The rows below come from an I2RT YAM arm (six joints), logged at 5 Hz.
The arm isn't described. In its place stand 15 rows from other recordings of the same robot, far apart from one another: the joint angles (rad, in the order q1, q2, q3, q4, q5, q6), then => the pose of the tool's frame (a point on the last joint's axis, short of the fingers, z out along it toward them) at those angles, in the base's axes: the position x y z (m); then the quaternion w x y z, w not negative.
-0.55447 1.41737 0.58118 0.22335 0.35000 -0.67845 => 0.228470, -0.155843, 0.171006, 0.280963, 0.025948, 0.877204, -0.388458
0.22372 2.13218 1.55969 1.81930 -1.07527 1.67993 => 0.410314, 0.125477, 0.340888, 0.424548, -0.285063, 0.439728, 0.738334
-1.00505 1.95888 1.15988 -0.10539 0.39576 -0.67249 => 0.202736, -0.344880, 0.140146, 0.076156, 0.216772, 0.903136, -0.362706
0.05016 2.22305 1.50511 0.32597 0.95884 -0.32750 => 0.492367, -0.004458, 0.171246, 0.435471, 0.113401, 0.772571, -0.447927
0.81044 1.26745 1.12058 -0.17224 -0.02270 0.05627 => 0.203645, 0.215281, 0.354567, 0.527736, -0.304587, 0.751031, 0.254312
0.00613 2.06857 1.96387 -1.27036 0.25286 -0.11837 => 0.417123, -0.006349, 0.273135, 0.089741, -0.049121, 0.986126, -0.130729
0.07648 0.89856 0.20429 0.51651 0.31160 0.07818 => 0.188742, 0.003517, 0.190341, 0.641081, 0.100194, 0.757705, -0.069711
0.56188 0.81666 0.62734 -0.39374 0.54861 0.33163 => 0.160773, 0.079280, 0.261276, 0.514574, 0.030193, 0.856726, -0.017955
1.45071 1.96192 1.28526 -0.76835 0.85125 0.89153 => 0.069884, 0.355651, 0.154236, 0.401872, -0.225900, 0.880845, -0.107614
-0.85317 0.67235 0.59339 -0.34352 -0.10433 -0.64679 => 0.109463, -0.119767, 0.273557, 0.426709, 0.058203, 0.836964, -0.337671
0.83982 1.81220 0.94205 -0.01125 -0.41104 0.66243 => 0.226246, 0.273624, 0.138963, 0.110708, -0.150303, 0.911640, 0.366149
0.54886 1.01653 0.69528 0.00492 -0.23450 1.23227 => 0.196762, 0.130024, 0.283757, 0.292980, 0.204760, 0.780613, 0.512718
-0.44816 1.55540 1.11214 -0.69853 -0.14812 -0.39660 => 0.280238, -0.128905, 0.227281, 0.223259, 0.009372, 0.974486, -0.021077
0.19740 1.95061 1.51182 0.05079 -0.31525 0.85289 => 0.453791, 0.102017, 0.268114, 0.411086, 0.181066, 0.804401, 0.388796
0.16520 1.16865 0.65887 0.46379 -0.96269 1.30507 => 0.245774, 0.070597, 0.284918, 0.229528, 0.076657, 0.712219, 0.658927
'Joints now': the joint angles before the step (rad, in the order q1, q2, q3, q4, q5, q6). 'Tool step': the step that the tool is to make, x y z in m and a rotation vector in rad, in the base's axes. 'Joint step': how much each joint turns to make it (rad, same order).
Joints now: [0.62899, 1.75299, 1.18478, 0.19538, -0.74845, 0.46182]
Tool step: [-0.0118, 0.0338, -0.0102, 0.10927, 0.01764, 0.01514]
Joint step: [0.08569, 0.06482, -0.02545, 0.24545, 0.03942, 0.15131]
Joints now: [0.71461, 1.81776, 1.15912, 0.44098, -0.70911, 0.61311]
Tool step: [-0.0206, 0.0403, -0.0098, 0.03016, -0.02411, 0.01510]
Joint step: [0.10881, 0.06829, 0.02434, 0.09988, 0.09109, 0.02853]
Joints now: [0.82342, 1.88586, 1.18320, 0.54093, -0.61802, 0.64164]
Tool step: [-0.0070, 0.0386, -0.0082, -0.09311, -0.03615, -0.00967]
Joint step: [0.07577, 0.08782, 0.12990, -0.13303, 0.10174, -0.08137]
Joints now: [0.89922, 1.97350, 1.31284, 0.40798, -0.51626, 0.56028]
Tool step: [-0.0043, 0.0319, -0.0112, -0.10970, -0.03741, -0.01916]
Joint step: [0.05512, 0.08988, 0.13146, -0.14189, 0.09945, -0.07756]
